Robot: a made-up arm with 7 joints.
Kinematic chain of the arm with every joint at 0, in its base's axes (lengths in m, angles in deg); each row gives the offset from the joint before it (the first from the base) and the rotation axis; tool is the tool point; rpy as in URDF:
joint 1: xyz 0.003 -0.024 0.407 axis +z
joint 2: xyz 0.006 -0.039 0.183 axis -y
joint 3: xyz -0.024 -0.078 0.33 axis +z
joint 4: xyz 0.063 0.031 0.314 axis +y
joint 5: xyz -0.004 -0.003 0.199 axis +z
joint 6: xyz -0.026 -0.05 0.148 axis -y
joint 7: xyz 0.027 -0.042 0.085 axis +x
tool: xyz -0.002 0.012 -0.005 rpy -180 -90 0
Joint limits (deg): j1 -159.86..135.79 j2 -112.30..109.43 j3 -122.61..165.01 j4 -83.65..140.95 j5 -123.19..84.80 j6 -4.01..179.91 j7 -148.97..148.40
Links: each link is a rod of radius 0.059 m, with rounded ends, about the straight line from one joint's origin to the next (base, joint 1, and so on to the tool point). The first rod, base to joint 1, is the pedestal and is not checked.
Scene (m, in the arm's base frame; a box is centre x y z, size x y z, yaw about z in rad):
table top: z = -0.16
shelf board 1: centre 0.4 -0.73 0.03 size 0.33 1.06 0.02 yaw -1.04
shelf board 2: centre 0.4 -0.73 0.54 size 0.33 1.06 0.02 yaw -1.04
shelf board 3: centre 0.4 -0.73 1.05 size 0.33 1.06 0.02 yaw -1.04
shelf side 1: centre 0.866 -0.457 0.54 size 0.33 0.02 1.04 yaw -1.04
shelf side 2: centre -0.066 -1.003 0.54 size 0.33 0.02 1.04 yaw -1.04
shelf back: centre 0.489 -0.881 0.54 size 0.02 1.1 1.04 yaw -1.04
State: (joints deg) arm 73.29 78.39 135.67 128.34 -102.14 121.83 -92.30
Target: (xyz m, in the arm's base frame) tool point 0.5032 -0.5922 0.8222
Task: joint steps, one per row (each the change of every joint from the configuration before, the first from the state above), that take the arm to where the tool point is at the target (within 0.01 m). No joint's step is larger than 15 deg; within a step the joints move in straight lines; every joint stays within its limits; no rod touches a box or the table.
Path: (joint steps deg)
1: 5.28 -10.89 -2.29 -0.48 1.71 -0.96 5.93
2: 5.28 -10.89 -2.28 -0.48 1.71 -0.96 5.93
3: 5.28 -10.90 -2.29 -0.48 1.71 -0.96 5.93
4: 10.19 -2.61 12.07 -7.46 -1.01 1.79 -6.34
5: 10.19 -2.61 12.06 -7.46 -1.02 1.80 -6.34
6: 10.19 -2.60 12.07 -7.46 -1.02 1.79 -6.34

